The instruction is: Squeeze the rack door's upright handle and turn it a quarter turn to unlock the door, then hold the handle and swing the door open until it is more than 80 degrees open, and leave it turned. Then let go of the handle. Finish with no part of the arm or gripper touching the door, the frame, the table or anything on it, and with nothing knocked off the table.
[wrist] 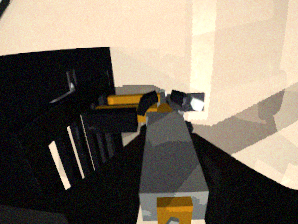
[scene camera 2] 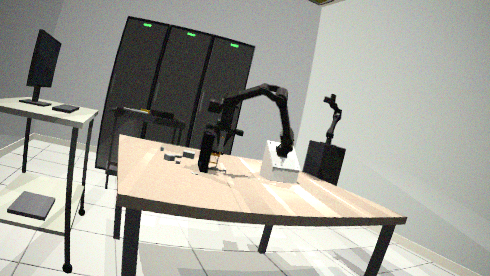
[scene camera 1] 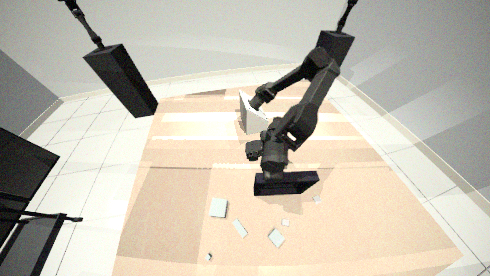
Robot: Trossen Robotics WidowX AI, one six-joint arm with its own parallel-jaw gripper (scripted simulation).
I see my gripper (wrist: 167, 140) and a dark rack (wrist: 41, 77).
